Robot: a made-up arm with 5 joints.
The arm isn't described. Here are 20 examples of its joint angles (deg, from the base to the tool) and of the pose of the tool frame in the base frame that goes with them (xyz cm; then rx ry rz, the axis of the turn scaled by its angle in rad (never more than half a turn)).
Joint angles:
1: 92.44 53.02 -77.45 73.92 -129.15
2: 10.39 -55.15 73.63 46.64 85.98
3: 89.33 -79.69 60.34 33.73 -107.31
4: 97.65 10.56 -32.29 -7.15 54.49
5: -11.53 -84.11 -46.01 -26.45 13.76
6: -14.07 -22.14 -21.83 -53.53 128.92
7: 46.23 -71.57 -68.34 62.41 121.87
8: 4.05 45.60 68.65 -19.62 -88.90
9: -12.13 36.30 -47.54 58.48 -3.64
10: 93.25 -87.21 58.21 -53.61 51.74
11: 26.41 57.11 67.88 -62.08 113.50
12: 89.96 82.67 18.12 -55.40 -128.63
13: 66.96 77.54 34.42 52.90 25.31
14: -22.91 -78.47 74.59 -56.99 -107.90
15: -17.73 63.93 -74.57 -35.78 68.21
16: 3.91 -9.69 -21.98 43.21 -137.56
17: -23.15 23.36 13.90 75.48 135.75
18: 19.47 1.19 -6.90 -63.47 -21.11
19: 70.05 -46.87 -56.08 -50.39 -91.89
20: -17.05 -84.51 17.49 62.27 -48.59
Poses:
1: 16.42 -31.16 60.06 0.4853 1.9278 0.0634
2: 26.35 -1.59 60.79 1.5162 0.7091 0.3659
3: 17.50 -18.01 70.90 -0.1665 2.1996 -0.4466
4: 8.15 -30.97 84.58 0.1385 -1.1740 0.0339
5: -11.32 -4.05 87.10 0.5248 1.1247 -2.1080
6: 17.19 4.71 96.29 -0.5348 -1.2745 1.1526
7: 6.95 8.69 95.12 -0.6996 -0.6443 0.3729
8: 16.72 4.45 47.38 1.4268 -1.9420 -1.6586
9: 39.67 7.16 60.31 2.3508 -0.4466 0.0922
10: 11.93 -4.96 90.34 -0.6169 -0.9872 0.6619
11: 27.01 -5.17 48.79 1.2750 0.8635 0.3720
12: 17.72 -20.01 43.46 0.3903 1.9428 0.0249
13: 10.15 4.31 52.51 -1.9632 -0.0735 2.2404
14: 20.84 10.07 85.14 -1.4504 0.1395 -0.2649
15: 40.31 9.99 78.09 0.8238 -0.7797 1.8828
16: 40.06 3.96 77.49 -1.1165 1.2900 0.5855
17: 23.65 9.12 52.83 0.7496 2.4039 0.7365
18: 35.55 -6.80 87.90 -1.3740 1.5442 -2.2468
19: 12.15 13.11 93.95 -0.9330 -0.3381 -2.8018
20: 22.79 6.69 79.27 -2.5773 1.0482 -0.5483
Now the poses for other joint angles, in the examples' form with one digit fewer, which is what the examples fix.
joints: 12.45 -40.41 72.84 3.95 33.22
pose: 30.8 -4.0 62.8 1.882 -0.444 0.376
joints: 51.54 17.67 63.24 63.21 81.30
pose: 13.3 -0.6 54.8 2.521 0.944 -1.035
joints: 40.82 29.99 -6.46 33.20 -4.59
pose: 32.0 -16.4 54.8 1.952 -1.406 -0.546
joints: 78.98 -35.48 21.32 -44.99 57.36
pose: 15.6 -17.9 91.0 -0.165 -1.081 0.587
